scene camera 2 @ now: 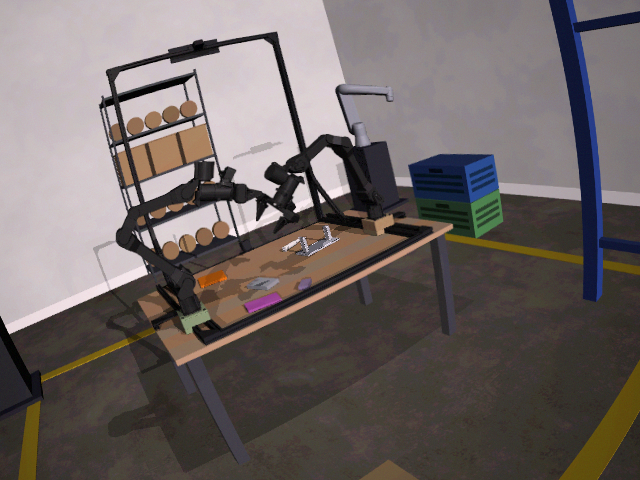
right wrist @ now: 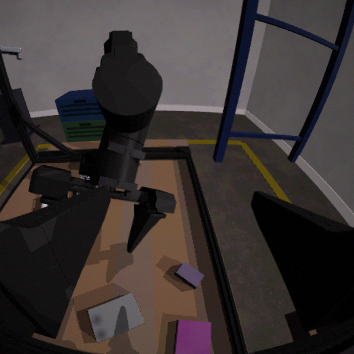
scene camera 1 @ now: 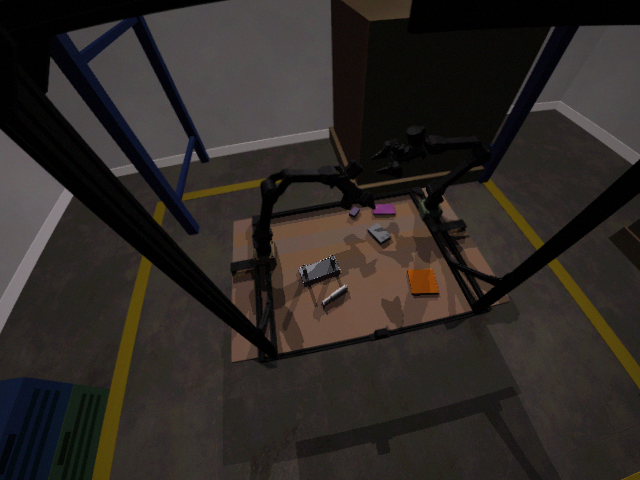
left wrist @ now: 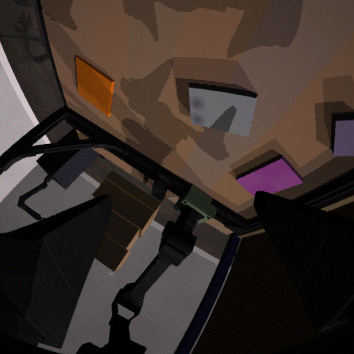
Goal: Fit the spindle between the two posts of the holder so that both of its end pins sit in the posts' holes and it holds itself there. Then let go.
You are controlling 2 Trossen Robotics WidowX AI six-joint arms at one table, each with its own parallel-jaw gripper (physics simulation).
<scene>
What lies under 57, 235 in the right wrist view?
The right gripper.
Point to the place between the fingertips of the right gripper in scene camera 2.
257, 192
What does the right gripper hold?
Nothing.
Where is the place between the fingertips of the left gripper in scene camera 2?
265, 227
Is the left gripper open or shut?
Open.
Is the right gripper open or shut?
Open.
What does the left gripper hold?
Nothing.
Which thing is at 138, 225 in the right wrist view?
The left gripper.
</scene>
